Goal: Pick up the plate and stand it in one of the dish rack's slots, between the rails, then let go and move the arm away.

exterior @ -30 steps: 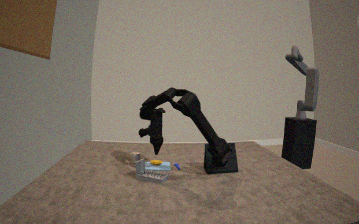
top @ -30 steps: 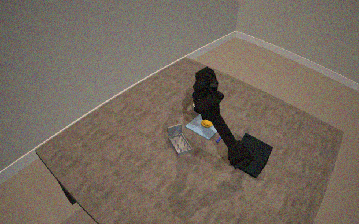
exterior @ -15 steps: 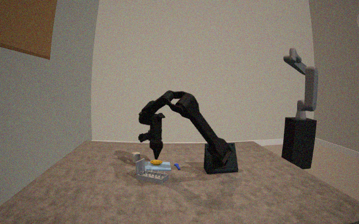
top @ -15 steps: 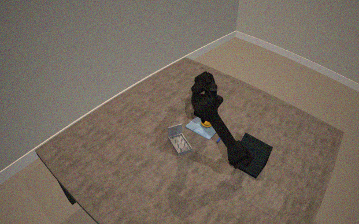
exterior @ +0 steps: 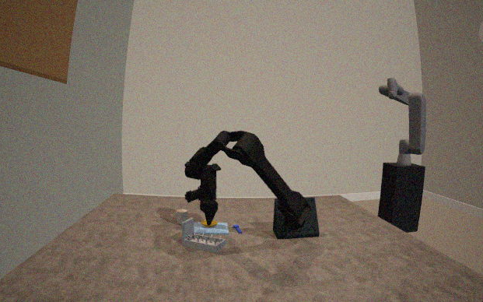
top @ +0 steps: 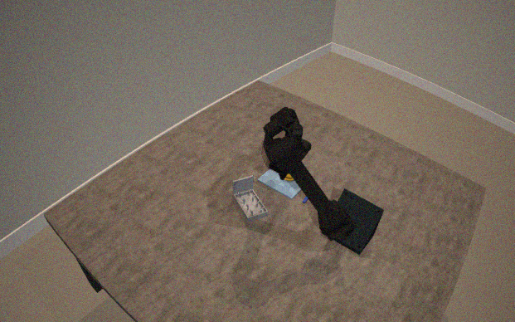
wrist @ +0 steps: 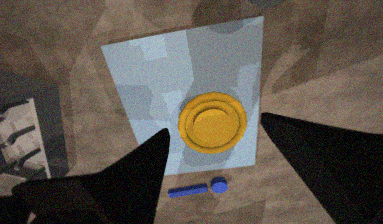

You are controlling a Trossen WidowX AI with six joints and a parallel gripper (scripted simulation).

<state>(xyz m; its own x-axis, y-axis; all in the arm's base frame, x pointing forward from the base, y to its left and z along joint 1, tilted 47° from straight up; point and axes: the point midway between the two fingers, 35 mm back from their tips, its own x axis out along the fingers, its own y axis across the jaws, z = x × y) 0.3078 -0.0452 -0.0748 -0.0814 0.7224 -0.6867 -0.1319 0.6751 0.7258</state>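
The yellow plate is 10 mm below my gripper tip. The rest, counted from my gripper tip: light blue mat: 20 mm to the left, 20 mm below; white cup: 110 mm ahead, 40 mm to the right; blue spoon: 110 mm behind, 20 mm below, 10 mm to the left.
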